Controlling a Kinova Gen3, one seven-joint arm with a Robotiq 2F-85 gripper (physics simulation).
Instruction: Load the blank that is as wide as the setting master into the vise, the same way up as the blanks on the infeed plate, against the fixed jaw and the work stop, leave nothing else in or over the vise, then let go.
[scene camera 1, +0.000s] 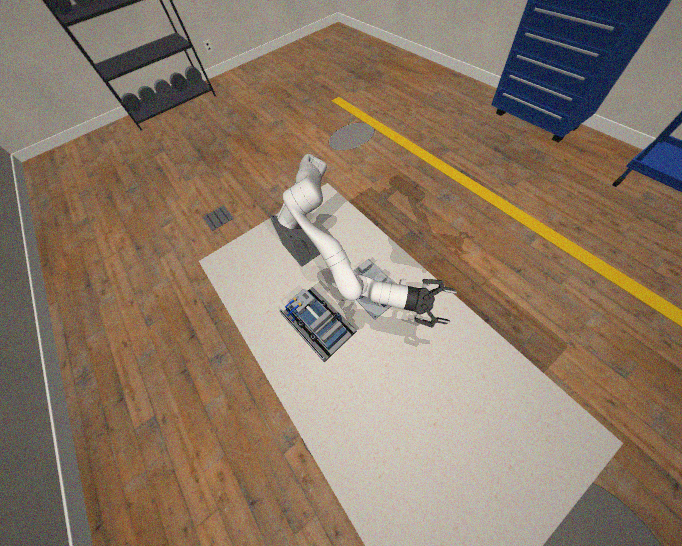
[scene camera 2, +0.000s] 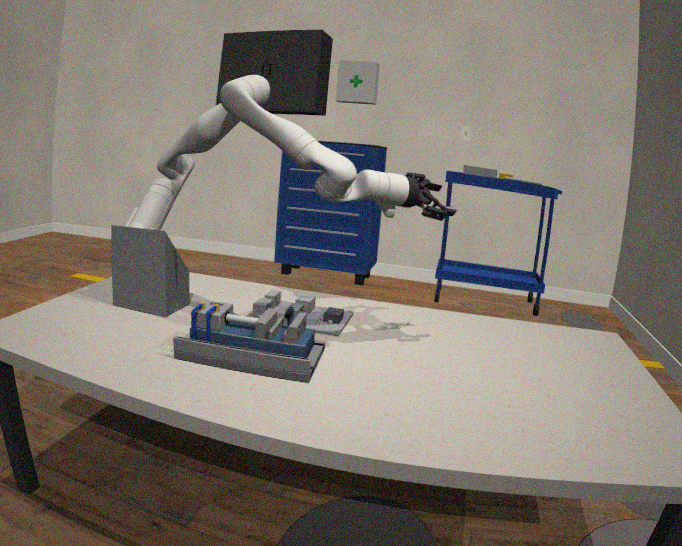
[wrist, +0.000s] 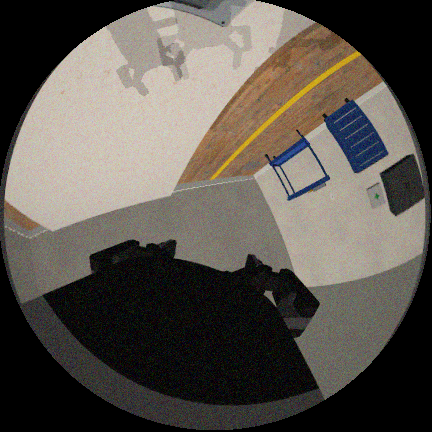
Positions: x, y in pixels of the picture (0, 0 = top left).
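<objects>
My gripper is visible in scene camera 2 (447, 199), in scene camera 1 and in the wrist view. On my gripper, (scene camera 1: 426, 282) and (wrist: 288, 328) are the same spot.
</objects>
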